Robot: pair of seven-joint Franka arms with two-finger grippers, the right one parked.
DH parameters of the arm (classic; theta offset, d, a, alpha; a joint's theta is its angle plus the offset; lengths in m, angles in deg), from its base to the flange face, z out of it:
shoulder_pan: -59.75 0.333 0 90
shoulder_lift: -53.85 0 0 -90
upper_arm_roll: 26.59 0.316 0.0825 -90
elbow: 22.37 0 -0.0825 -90
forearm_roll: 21.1 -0.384 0 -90
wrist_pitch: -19.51 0 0.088 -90
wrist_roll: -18.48 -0.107 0 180
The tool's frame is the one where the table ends.
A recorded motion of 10 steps. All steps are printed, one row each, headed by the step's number.
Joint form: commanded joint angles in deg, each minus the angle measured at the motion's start. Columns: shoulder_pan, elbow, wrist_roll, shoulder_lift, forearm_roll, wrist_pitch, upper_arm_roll.
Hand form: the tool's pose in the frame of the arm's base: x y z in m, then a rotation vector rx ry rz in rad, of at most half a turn. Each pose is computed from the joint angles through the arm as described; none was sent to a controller.
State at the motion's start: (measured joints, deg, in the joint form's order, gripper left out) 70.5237 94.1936 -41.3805 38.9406 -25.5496 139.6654 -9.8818
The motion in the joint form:
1: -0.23 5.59 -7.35 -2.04 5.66 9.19 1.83
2: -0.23 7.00 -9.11 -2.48 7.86 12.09 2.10
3: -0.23 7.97 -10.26 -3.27 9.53 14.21 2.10
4: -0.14 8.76 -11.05 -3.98 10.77 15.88 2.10
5: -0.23 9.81 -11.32 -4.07 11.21 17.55 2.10
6: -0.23 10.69 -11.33 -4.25 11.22 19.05 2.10
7: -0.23 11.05 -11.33 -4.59 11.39 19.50 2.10
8: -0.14 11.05 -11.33 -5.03 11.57 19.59 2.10
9: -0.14 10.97 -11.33 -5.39 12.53 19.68 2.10
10: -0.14 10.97 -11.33 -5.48 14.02 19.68 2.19
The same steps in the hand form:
1: 0.4853 0.2684 0.2629 2.9049 -0.9897 -0.2483
2: 0.4811 0.2692 0.2533 2.9067 -0.9890 -0.1999
3: 0.4783 0.2683 0.2424 2.9052 -0.9858 -0.1745
4: 0.4750 0.2684 0.2330 2.9058 -0.9784 -0.1592
5: 0.4717 0.2667 0.2277 2.9123 -0.9794 -0.1470
6: 0.4685 0.2660 0.2225 2.9204 -0.9806 -0.1429
7: 0.4663 0.2654 0.2179 2.9194 -0.9758 -0.1477
8: 0.4652 0.2661 0.2141 2.9176 -0.9686 -0.1540
9: 0.4651 0.2662 0.2115 2.9180 -0.9472 -0.1466
10: 0.4646 0.2669 0.2108 2.9202 -0.9120 -0.1291

